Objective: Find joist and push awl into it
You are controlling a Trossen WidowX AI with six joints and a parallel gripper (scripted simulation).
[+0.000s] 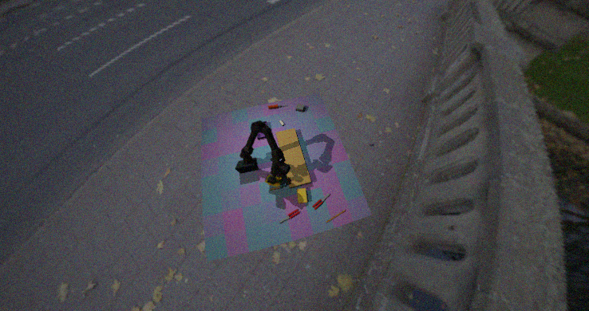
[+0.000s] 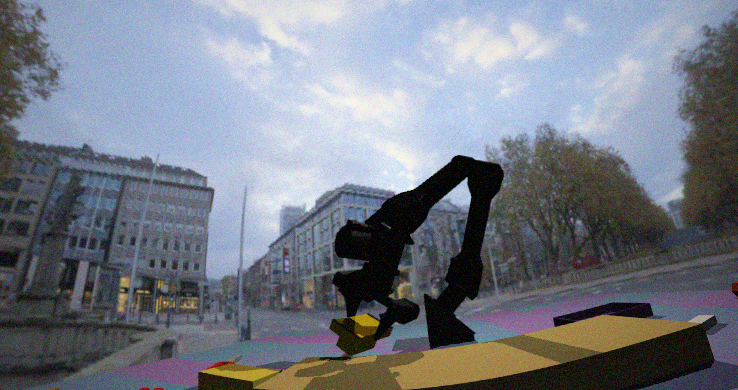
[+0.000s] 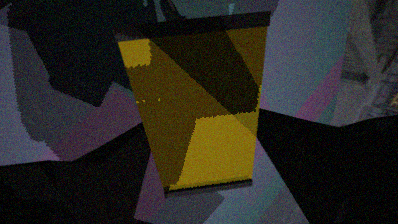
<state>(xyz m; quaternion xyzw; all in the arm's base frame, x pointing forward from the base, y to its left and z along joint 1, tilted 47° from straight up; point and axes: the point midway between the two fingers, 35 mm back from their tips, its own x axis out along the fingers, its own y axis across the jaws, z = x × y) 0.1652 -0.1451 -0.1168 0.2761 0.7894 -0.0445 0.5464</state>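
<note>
My gripper tip is now 6 cm above the awl, 5 cm to the left of it and 3 cm short of it. Also, from my gripper tip: yellow block: 18 cm ahead, 17 cm to the right, 5 cm below; then yellow stud finder: 2 cm below, 2 cm behind; then purple tray: 51 cm to the left, 6 cm below, 2 cm ahead.
</note>
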